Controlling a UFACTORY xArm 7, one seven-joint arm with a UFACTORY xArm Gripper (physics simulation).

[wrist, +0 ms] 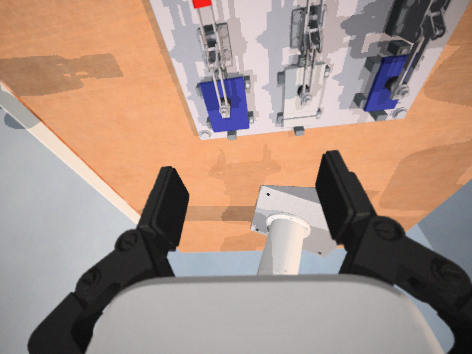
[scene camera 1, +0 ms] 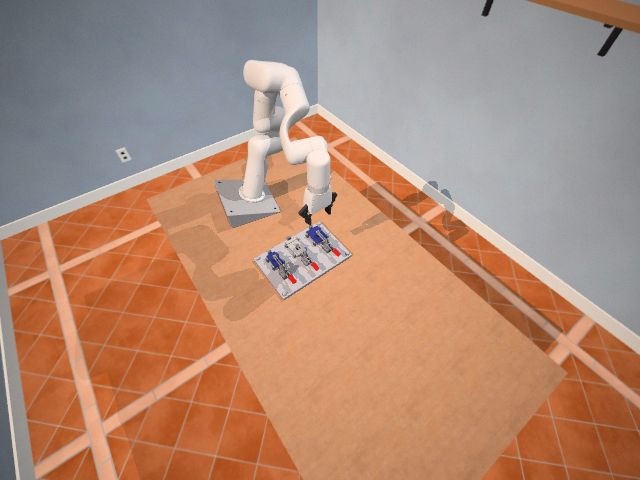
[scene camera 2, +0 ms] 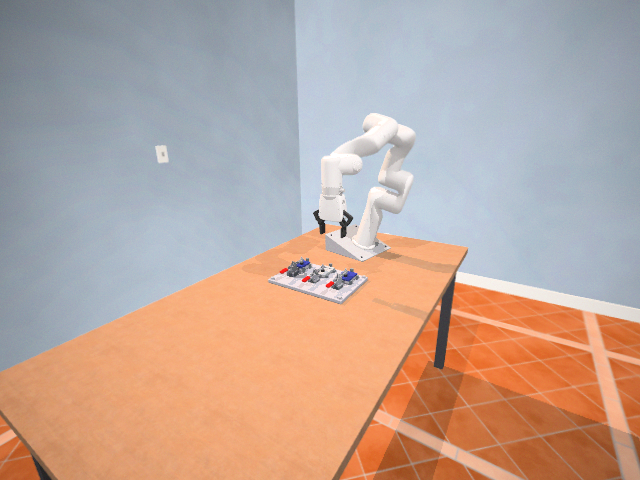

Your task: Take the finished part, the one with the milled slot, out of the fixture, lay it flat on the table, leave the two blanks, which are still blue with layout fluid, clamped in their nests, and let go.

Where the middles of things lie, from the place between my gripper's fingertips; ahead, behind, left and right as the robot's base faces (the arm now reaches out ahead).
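From where my hand is, the finished part (wrist: 294, 115) lies 8 cm to the right of it, 5 cm behind it and 19 cm below it. There is the fixture plate (scene camera 1: 304, 275) as well, and I find it 8 cm to the right of my hand and 21 cm below it.
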